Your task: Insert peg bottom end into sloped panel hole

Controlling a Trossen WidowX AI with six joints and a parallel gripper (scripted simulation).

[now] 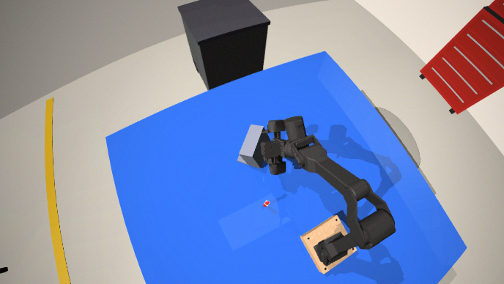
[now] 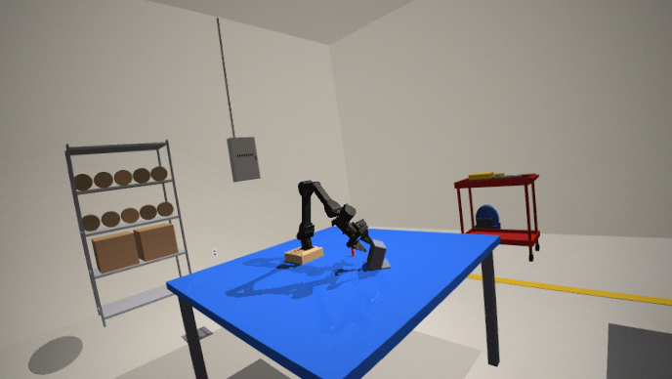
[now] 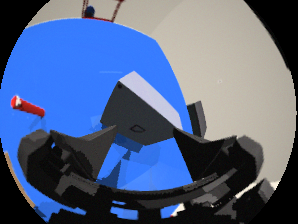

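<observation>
The grey panel lies 10 mm ahead of my gripper tip, 20 mm to the left of it and 30 mm below it. The rest, counted from my gripper tip: red peg (200 mm behind, 80 mm to the left, 30 mm below).
</observation>
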